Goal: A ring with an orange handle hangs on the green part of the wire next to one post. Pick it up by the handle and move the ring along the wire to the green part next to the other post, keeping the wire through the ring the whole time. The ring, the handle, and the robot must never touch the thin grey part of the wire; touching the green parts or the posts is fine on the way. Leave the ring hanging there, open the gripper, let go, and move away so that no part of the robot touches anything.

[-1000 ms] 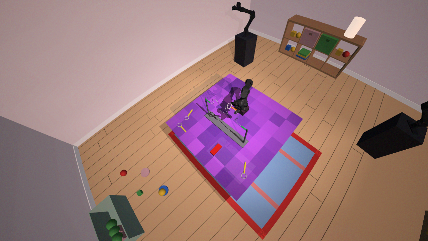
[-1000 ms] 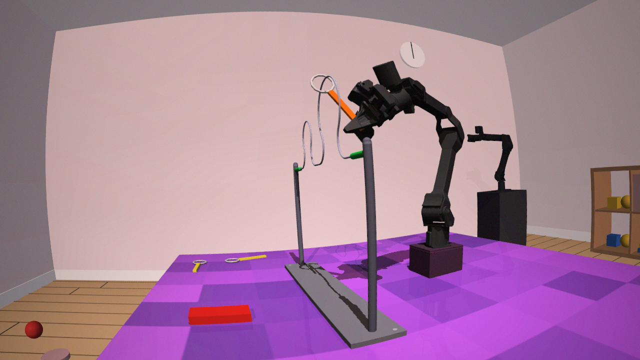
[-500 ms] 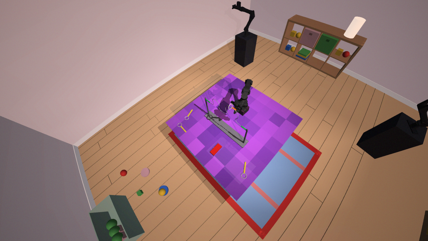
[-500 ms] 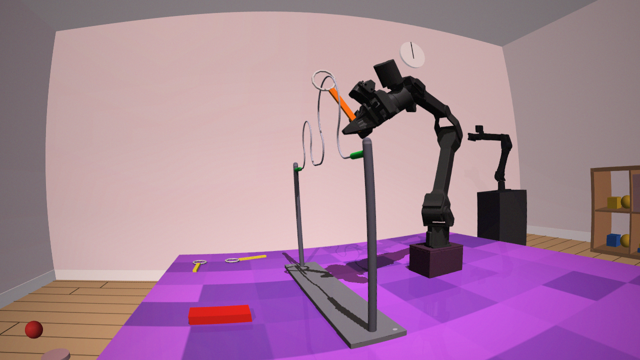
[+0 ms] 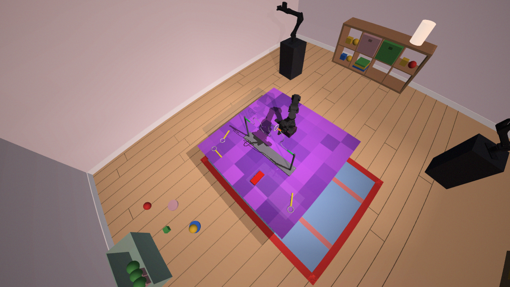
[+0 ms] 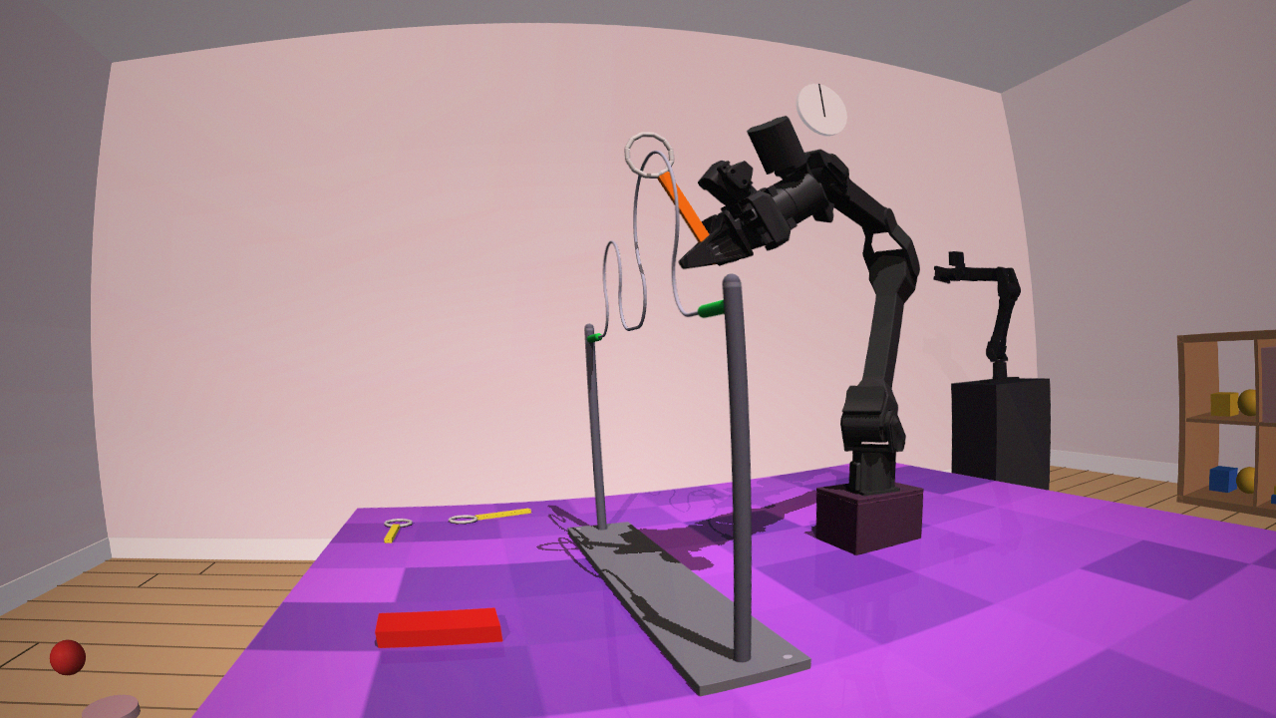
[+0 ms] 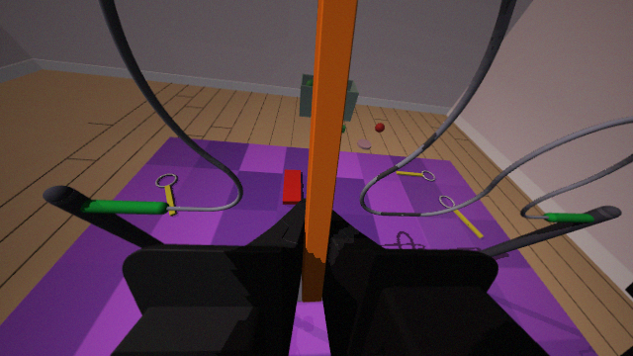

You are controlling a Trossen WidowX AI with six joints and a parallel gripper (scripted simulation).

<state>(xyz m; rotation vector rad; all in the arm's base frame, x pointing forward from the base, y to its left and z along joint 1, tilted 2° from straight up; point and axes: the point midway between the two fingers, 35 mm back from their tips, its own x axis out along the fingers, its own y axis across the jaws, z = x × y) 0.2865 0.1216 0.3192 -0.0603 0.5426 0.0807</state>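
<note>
Right now the ring with orange handle is 9 cm above my gripper tip and 1 cm ahead of it. Round my gripper tip: red block: 39 cm below, 30 cm ahead, 6 cm to the left.
</note>
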